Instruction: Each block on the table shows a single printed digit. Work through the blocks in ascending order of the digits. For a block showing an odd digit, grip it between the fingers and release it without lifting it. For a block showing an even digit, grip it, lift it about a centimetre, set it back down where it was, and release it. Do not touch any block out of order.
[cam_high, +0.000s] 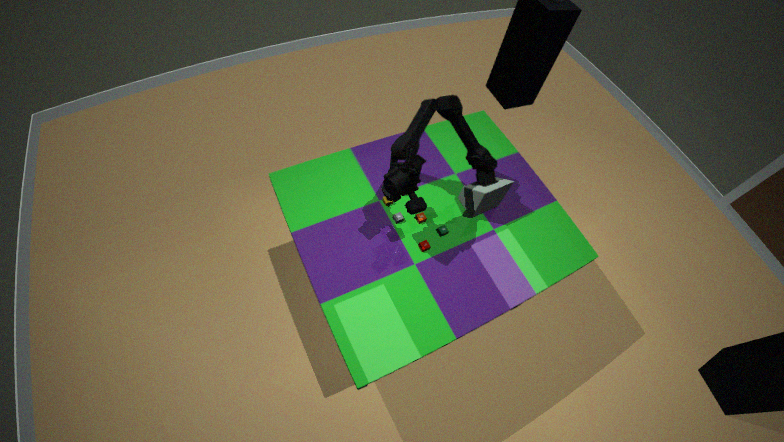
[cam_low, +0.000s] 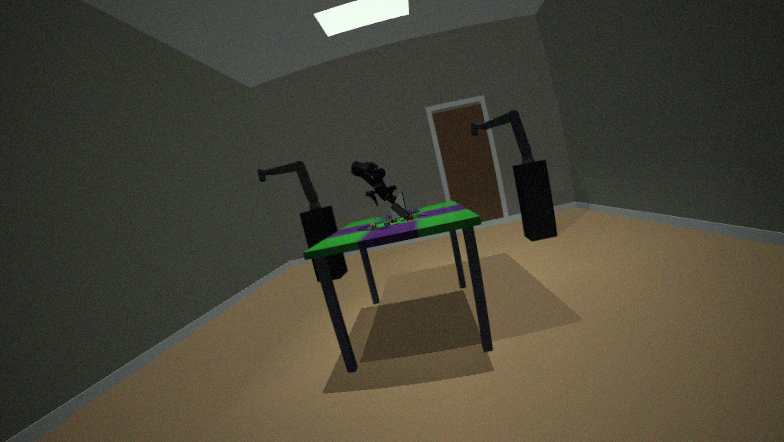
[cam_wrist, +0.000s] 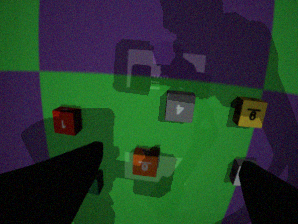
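Right now my gripper tip is 13 cm to the right of the red block, 12 cm above it and 5 cm past it. The rest, counted from my gripper tip: grey block 12 cm below, 1 cm to the right; then white block 12 cm to the right, 12 cm below, 8 cm behind; then yellow block 12 cm below, 10 cm to the right, 1 cm ahead.
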